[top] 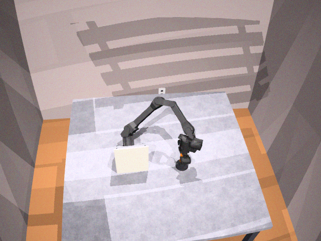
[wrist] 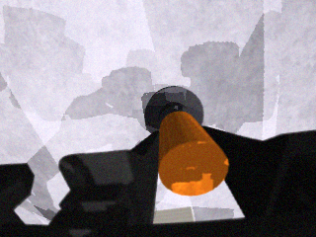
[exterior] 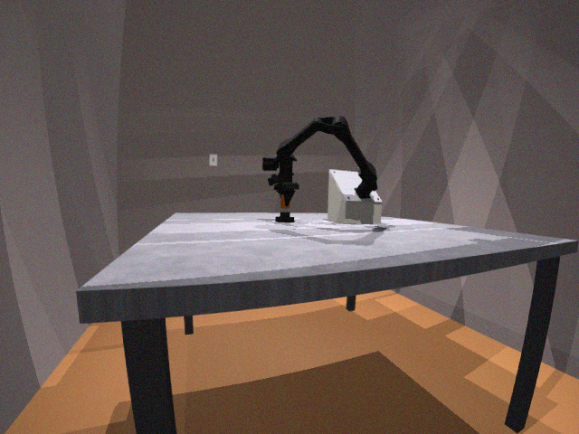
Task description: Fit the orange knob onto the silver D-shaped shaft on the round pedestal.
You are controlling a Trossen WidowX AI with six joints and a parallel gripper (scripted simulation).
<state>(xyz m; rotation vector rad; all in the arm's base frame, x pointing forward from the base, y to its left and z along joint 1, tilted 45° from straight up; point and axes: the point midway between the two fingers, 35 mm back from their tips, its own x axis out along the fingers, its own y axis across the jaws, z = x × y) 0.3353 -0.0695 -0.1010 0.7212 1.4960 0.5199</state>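
My gripper tip is 3 cm below the orange knob. The rest, counted from my gripper tip: dark round pedestal 4 cm below.
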